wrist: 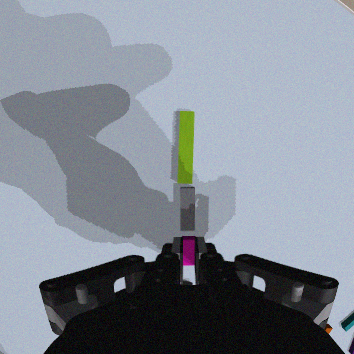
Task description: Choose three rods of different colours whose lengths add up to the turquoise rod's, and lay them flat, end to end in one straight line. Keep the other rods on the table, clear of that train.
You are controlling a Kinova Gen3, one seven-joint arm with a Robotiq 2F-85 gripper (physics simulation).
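Frame: origin at the arm's base, x left, y ahead, z down, level; metres.
Where they show: gripper, fingertip midpoint: [188, 248].
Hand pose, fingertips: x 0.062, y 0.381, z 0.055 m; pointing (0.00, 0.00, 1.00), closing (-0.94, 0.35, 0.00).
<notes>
Each offset is from my fingertips to the top centre of the thing. "spot": to the spot under its first point. Level surfaces: height alone.
A lime green rod @(dx +0.028, dy +0.069, dz -0.007 m) [185, 147] lies flat on the table, its length running up and down the view. A grey rod @(dx +0.012, dy +0.029, dz -0.007 m) [187, 209] lies below it, nearly in line, with a small gap between their ends. A magenta rod @(dx +0.000, dy +0.000, dz -0.007 m) [188, 251] is below the grey one, also about in line, with a narrow gap showing between them. My gripper [188, 248] is shut on the magenta rod, a finger on each long side; its lower part is hidden by the gripper. Part of the turquoise rod @(spot: dx -0.207, dy -0.038, dz -0.004 m) [348, 321] shows at the lower right edge.
An orange piece @(dx -0.175, dy -0.065, dz -0.007 m) [328, 329] shows beside the gripper at the lower right, and a dark purple rod @(spot: dx -0.261, dy -0.080, dz -0.003 m) [352, 346] is cut off by the right edge. The pale table @(dz +0.003 m) [280, 125] has its edge at the top right corner. The arm's shadow falls on the left.
</notes>
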